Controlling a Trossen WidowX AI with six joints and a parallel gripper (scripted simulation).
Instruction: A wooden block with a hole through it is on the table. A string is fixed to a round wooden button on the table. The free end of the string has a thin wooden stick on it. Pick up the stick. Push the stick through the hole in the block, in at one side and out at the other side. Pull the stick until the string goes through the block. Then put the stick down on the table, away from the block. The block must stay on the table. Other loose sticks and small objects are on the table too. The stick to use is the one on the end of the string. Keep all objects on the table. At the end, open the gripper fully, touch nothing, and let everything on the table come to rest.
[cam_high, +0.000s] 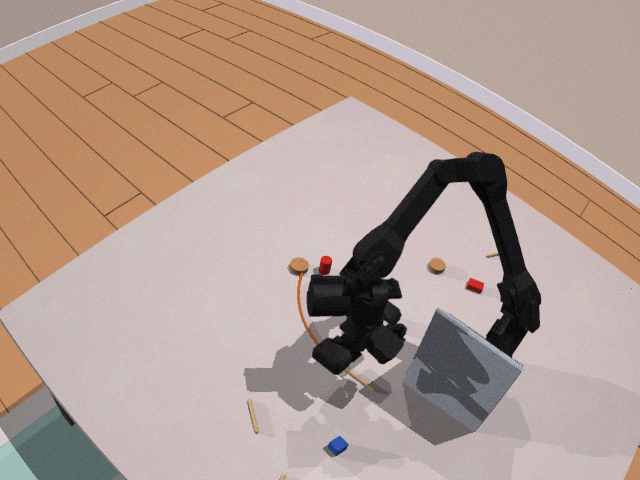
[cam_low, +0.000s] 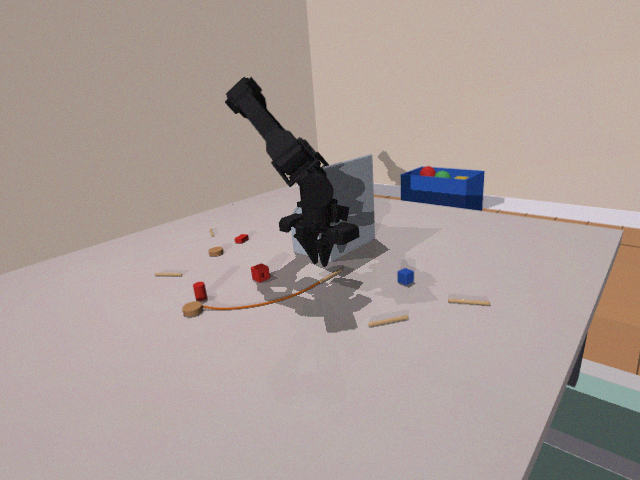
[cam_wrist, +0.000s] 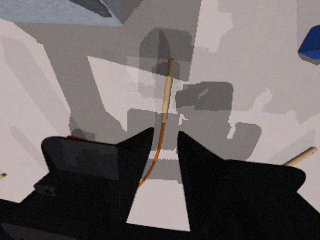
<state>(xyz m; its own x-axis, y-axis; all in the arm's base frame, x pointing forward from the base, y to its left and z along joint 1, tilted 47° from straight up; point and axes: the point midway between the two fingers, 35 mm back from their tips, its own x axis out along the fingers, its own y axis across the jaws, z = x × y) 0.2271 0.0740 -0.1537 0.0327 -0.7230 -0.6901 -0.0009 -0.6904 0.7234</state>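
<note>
My gripper tip is now 20 mm past the thin wooden stick and 40 mm above it. Also, from my gripper tip: flat red piece: 70 mm behind, 390 mm to the right, 40 mm below; red cylinder: 210 mm ahead, 170 mm to the right, 30 mm below; blue cube: 110 mm behind, 150 mm to the left, 30 mm below.
</note>
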